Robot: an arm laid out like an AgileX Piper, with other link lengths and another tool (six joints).
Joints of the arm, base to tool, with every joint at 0 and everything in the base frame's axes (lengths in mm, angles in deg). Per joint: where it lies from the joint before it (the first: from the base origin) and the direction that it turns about. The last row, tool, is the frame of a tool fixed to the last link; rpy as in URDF.
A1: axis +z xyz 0 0 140.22
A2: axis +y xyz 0 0 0
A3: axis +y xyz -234.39 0 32.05
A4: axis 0.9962 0 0.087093 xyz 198.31 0 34.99
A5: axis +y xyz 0 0 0
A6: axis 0.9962 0 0.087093 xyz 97 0 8.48
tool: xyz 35.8 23 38.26 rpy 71.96 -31.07 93.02
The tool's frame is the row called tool.
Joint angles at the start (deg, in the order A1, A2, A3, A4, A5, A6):
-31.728 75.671 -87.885 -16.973 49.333 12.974
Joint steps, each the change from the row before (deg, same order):
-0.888 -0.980 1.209 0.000 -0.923 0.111
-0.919 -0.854 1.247 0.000 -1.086 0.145
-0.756 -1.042 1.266 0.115 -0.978 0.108
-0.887 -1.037 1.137 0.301 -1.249 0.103
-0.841 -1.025 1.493 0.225 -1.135 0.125
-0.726 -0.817 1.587 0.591 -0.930 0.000
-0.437 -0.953 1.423 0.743 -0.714 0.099
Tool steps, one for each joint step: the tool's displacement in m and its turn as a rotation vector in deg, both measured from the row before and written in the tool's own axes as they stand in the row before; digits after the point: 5 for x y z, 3 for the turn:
-0.00465 0.00175 -0.00179 -0.806 -0.276 0.452
-0.00455 0.00143 -0.00100 -0.803 -0.275 0.458
-0.00393 0.00132 -0.00233 -0.746 -0.077 0.493
-0.00355 0.00255 -0.00259 -1.006 0.118 0.744
-0.00429 0.00050 -0.00177 -0.651 -0.128 0.556
-0.00400 -0.00173 -0.00065 -0.040 -0.172 0.582
-0.00275 -0.00152 -0.00213 0.050 0.096 0.793

